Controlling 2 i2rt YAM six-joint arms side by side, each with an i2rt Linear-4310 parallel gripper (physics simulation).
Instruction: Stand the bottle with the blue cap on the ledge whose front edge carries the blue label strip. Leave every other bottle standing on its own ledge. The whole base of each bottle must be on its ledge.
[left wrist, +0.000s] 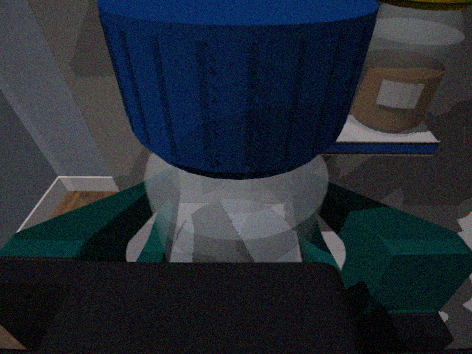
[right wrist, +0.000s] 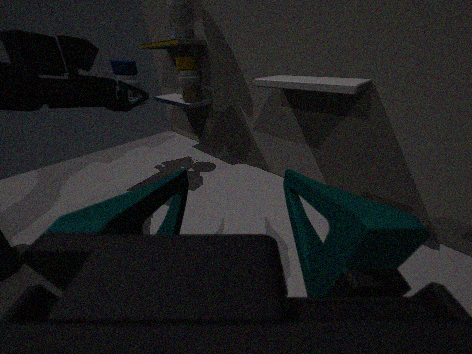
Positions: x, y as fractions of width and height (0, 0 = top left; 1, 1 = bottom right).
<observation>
My left gripper (left wrist: 0.50, 0.50) is 0.13 m from the lens. A blue-capped bottle (left wrist: 0.50, 0.31): 0.04 m from the lens.
</observation>
